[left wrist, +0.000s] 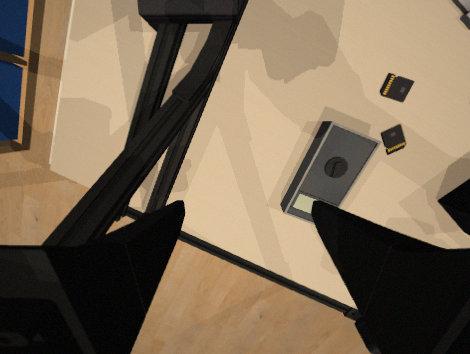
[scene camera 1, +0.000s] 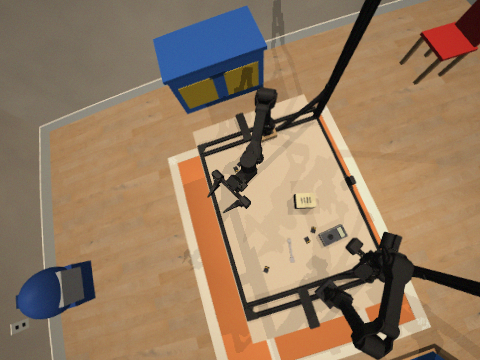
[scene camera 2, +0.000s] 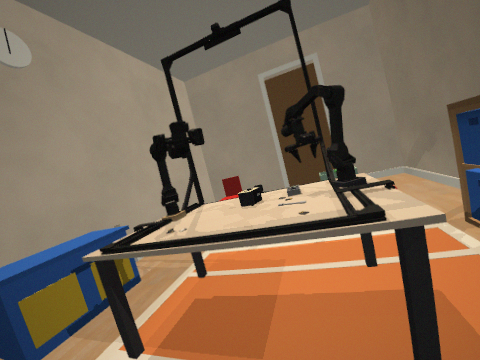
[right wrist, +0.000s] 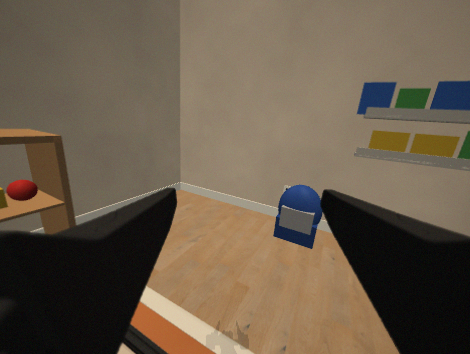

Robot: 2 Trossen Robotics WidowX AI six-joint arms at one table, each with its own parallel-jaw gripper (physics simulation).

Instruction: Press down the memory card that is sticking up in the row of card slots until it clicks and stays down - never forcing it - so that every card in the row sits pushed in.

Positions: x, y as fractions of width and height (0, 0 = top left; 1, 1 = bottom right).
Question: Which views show my right gripper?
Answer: Scene camera 1, scene camera 2 and the right wrist view only.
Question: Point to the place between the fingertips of my right gripper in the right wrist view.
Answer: At 0.53, 0.56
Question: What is my left gripper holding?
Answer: Nothing.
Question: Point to a grey device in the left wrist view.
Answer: At 0.72, 0.44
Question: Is my right gripper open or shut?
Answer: Open.
